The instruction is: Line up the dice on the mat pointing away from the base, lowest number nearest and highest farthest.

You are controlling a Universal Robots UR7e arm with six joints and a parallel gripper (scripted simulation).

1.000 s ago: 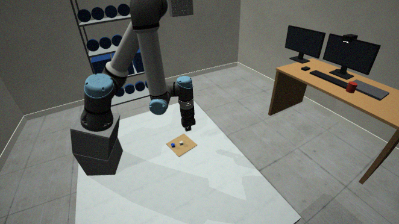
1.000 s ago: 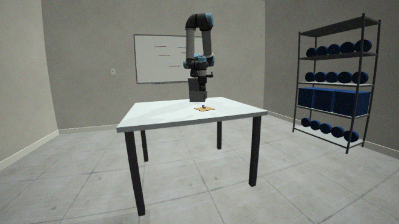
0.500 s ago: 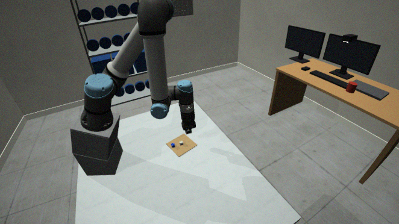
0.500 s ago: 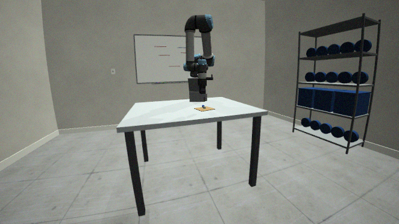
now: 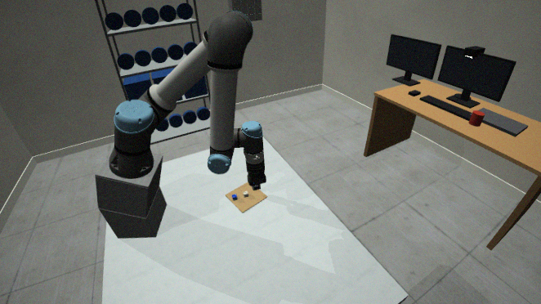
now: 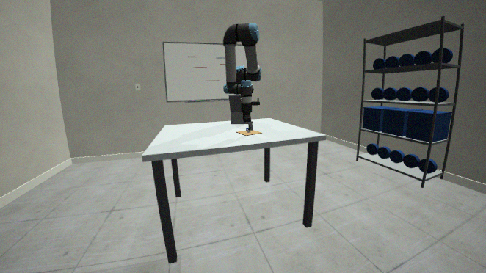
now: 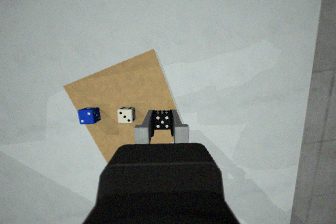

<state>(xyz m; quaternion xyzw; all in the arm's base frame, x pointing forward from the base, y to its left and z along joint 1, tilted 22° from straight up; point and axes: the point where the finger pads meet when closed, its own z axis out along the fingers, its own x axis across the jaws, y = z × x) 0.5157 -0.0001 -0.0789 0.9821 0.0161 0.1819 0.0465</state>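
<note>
My gripper is now 50 mm past the white die and 40 mm above it. The rest, counted from my hand: tan mat 50 mm behind, 50 mm below; black die 10 mm below; blue die 100 mm behind, 40 mm below.
</note>
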